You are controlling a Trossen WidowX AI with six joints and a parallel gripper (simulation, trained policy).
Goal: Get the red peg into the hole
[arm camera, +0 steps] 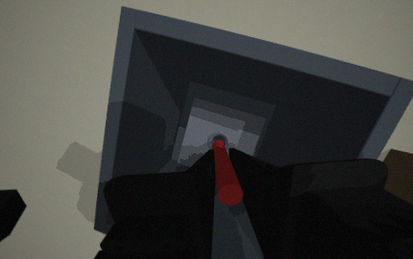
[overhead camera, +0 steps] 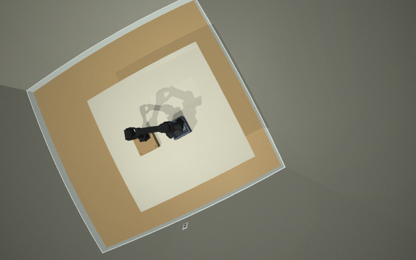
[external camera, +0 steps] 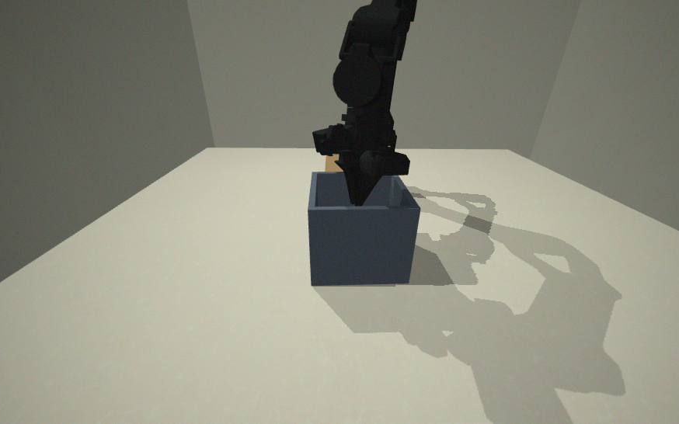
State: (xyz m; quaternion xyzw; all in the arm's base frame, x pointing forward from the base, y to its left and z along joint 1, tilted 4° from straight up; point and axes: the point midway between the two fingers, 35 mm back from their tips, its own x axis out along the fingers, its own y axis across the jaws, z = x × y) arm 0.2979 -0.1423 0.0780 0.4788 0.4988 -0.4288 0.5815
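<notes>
My gripper tip is 10 mm to the right of the red peg. From my gripper tip the other things lie so: pale plate (60 mm below).
</notes>
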